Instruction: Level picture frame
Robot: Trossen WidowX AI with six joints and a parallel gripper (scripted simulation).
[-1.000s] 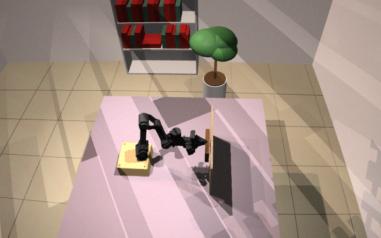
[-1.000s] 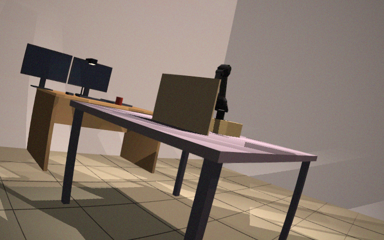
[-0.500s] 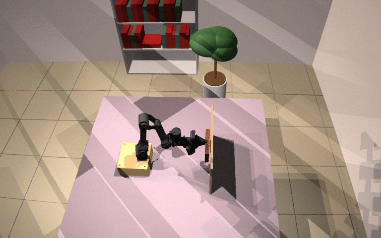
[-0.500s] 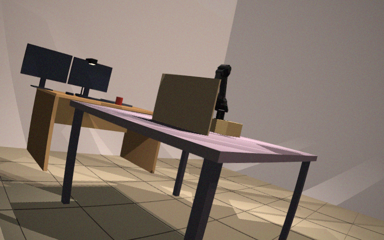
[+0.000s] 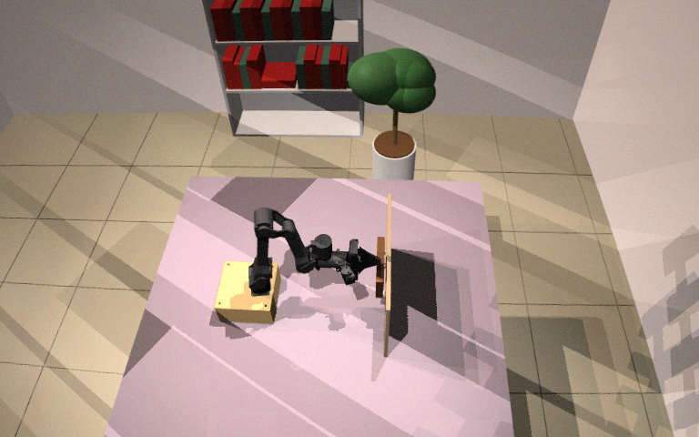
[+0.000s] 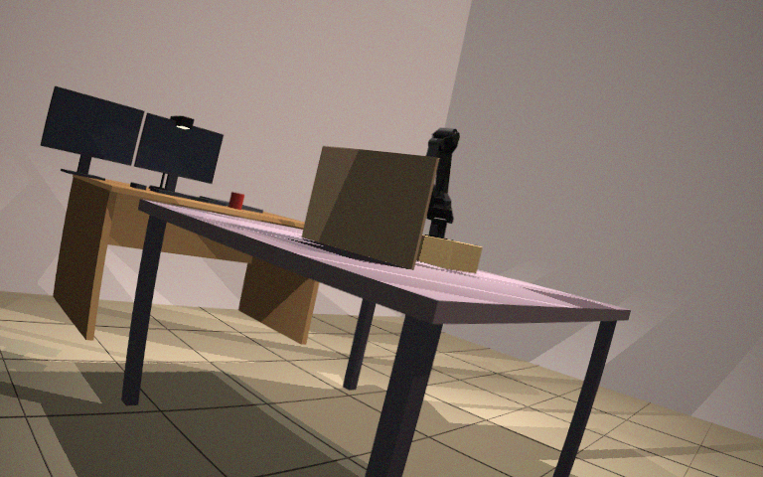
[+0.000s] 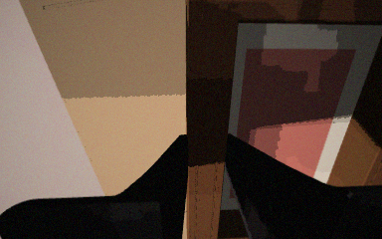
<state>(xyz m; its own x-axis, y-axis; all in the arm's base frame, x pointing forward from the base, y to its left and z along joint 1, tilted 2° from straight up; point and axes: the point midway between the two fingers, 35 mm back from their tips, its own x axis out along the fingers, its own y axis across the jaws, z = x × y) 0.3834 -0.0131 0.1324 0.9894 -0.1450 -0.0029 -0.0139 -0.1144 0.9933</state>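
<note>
The picture frame is 5 cm below my gripper tip, 1 cm to the left of it and 1 cm ahead of it. Also, from my gripper tip: wooden wall board 7 cm below, 2 cm ahead.
</note>
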